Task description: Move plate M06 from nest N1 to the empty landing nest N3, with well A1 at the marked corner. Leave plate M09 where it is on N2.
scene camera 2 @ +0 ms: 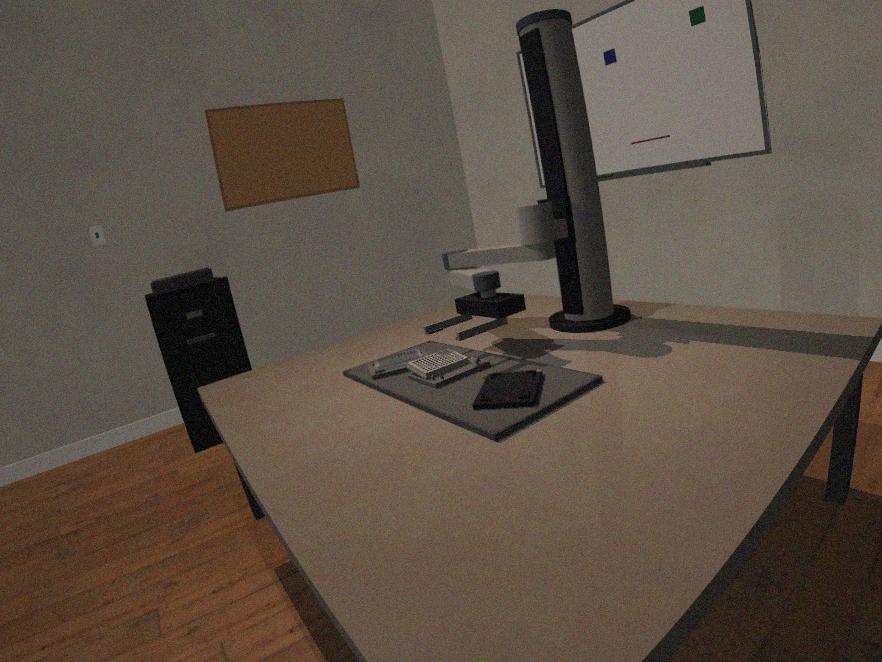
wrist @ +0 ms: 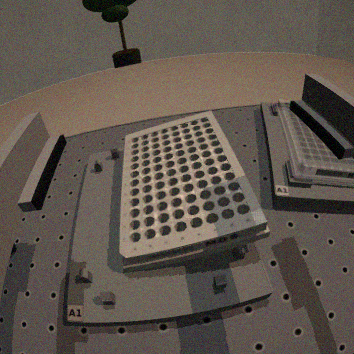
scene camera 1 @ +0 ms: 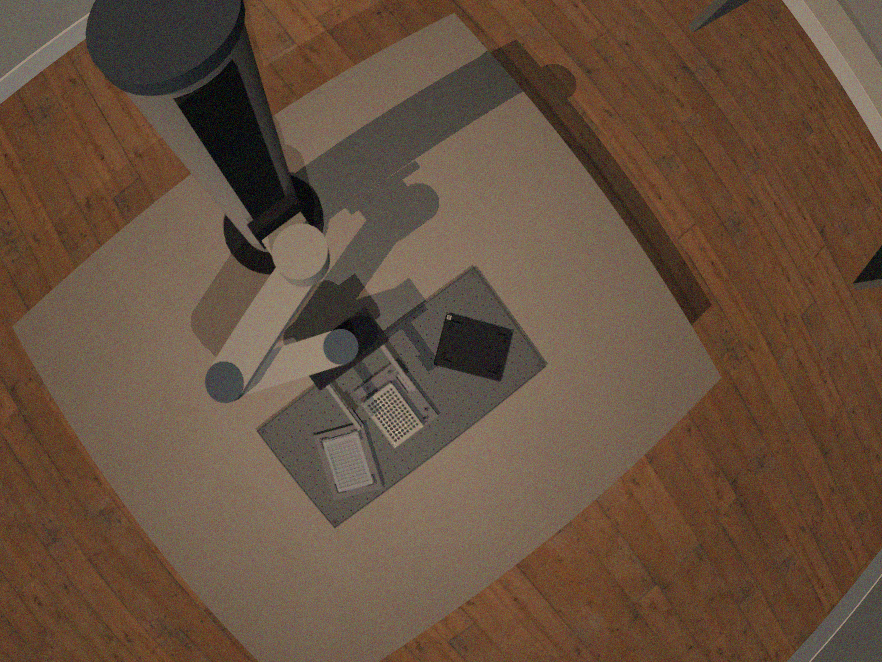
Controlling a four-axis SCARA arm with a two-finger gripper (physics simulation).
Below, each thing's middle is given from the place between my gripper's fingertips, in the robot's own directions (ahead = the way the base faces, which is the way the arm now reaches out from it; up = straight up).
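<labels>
I see the dark nest (scene camera 1: 466, 346), and counted from my hand it is 25 cm to the left, 8 cm below and 2 cm ahead.
</labels>
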